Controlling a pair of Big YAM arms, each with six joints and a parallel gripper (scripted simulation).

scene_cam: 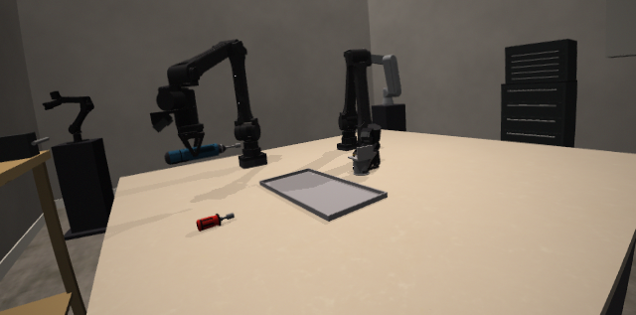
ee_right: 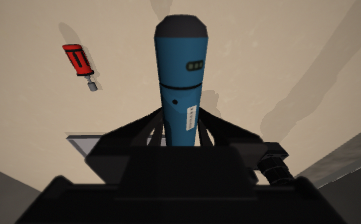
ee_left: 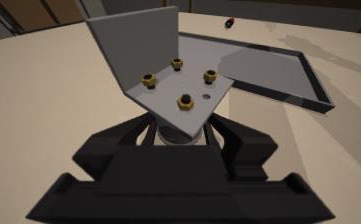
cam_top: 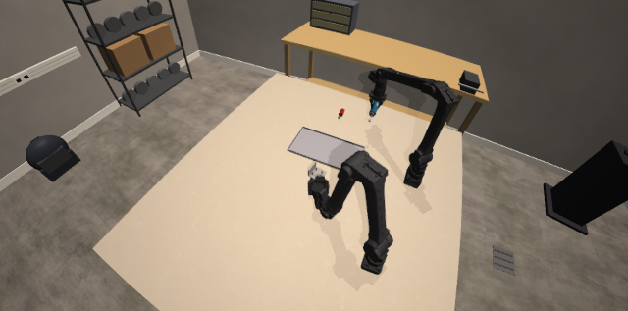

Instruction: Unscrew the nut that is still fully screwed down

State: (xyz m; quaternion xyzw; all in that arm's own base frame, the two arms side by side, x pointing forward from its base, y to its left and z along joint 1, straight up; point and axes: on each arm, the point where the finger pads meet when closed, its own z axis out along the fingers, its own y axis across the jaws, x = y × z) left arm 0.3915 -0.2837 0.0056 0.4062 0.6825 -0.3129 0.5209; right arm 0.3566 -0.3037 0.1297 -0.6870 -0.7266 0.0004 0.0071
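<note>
Now: left hand 1 cm below the joint module. From my left hand the other things lie so: red-handled tool 55 cm to the right, 17 cm ahead, 1 cm below; then bracket 5 cm above; then grey tray 22 cm to the right, 7 cm ahead, 2 cm below.
</note>
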